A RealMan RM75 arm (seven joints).
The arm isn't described. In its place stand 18 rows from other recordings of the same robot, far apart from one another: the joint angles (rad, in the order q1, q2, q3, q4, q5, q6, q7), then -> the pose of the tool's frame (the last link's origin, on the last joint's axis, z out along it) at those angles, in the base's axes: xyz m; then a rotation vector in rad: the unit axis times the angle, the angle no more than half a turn.
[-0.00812, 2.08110, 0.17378, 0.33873, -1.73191, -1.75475, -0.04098] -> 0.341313 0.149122 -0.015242 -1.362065 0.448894 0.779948
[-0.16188, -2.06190, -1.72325, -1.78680, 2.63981, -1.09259, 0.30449] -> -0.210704 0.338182 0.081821 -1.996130 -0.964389 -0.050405
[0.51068, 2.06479, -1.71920, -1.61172, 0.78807, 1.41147, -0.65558] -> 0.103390 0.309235 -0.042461 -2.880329 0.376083 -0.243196
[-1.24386, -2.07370, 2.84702, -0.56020, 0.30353, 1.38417, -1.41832] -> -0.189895 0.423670 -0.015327 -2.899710 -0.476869 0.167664
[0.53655, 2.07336, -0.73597, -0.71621, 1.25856, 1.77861, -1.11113] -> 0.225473 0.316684 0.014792 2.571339 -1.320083 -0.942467
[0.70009, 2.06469, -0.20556, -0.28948, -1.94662, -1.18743, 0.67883] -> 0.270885 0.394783 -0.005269 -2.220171 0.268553 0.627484
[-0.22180, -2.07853, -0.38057, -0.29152, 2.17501, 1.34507, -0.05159] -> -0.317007 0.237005 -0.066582 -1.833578 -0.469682 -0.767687
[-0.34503, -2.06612, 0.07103, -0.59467, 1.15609, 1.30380, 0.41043] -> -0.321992 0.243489 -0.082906 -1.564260 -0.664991 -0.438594
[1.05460, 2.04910, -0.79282, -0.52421, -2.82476, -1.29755, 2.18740] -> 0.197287 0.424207 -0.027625 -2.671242 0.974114 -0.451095
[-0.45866, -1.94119, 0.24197, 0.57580, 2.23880, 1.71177, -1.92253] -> -0.336506 0.295171 0.074288 -2.264034 -1.574435 -0.883304
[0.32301, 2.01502, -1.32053, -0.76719, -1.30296, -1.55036, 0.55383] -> 0.225873 0.290901 -0.006299 -2.523052 -0.575690 0.859107
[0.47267, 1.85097, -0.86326, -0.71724, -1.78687, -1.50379, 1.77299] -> 0.287685 0.352962 0.091525 -2.539488 0.968848 0.639798
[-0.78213, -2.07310, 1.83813, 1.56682, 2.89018, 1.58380, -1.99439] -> -0.081449 0.349782 -0.028630 -2.516806 0.752423 1.078984
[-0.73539, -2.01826, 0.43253, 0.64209, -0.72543, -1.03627, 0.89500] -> -0.299819 0.425840 0.054580 -1.928965 -1.503226 -0.469381
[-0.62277, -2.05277, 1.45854, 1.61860, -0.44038, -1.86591, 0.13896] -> -0.148806 0.327679 0.033403 -2.317458 -1.204257 0.643145
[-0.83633, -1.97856, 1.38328, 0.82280, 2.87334, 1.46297, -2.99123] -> -0.250435 0.392574 0.016027 -1.995656 -1.397030 0.859798
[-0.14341, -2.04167, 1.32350, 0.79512, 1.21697, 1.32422, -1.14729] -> -0.279132 0.277353 -0.005455 -2.443355 -0.510426 -0.903982
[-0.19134, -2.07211, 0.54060, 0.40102, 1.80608, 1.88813, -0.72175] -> -0.318718 0.196314 0.004781 -2.401169 -0.297666 -1.090727
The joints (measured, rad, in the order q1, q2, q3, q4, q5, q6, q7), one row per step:
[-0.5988 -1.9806 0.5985 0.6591 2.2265 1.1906 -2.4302]
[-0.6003 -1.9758 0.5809 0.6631 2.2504 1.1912 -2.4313]
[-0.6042 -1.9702 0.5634 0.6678 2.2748 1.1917 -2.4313]
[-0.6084 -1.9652 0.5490 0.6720 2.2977 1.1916 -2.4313]
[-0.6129 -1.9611 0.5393 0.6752 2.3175 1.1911 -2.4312]
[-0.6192 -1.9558 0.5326 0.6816 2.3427 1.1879 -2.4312]
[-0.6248 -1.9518 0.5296 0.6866 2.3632 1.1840 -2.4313]
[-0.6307 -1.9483 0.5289 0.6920 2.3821 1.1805 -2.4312]
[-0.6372 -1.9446 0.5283 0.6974 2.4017 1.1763 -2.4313]
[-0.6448 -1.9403 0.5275 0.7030 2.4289 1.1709 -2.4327]
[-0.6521 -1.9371 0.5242 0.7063 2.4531 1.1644 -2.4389]
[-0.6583 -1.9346 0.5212 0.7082 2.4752 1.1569 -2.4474]
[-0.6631 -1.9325 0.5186 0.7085 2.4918 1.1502 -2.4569]
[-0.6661 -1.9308 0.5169 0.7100 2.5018 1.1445 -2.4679]
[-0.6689 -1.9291 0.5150 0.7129 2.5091 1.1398 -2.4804]
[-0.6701 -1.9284 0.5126 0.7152 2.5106 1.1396 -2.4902]
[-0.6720 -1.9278 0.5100 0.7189 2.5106 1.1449 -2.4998]
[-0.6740 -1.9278 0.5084 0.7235 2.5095 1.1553 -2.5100]
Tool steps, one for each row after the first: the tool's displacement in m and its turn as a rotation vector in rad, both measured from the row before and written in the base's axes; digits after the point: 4 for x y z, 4 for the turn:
[-0.0033 0.0000 0.0044 0.0045 0.0154 0.0078]
[-0.0025 0.0009 0.0049 0.0051 0.0175 0.0046]
[-0.0021 0.0009 0.0043 0.0034 0.0173 0.0036]
[-0.0013 0.0010 0.0032 0.0008 0.0162 0.0016]
[-0.0011 0.0019 0.0042 0.0006 0.0262 -0.0007]
[-0.0007 0.0017 0.0031 -0.0005 0.0228 -0.0012]
[-0.0001 0.0019 0.0028 -0.0015 0.0226 -0.0031]
[0.0000 0.0021 0.0030 -0.0010 0.0236 -0.0032]
[-0.0005 0.0022 0.0033 -0.0030 0.0301 -0.0011]
[-0.0006 0.0020 0.0028 0.0004 0.0217 0.0044]
[-0.0008 0.0017 0.0023 0.0015 0.0179 0.0074]
[-0.0008 0.0013 0.0017 0.0025 0.0115 0.0086]
[-0.0005 0.0011 0.0018 0.0055 0.0056 0.0087]
[0.0000 0.0013 0.0021 0.0076 0.0026 0.0086]
[0.0003 0.0006 0.0012 0.0055 -0.0042 0.0064]
[0.0012 0.0005 0.0010 0.0025 -0.0074 0.0039]
[0.0019 0.0002 0.0004 -0.0017 -0.0105 0.0025]

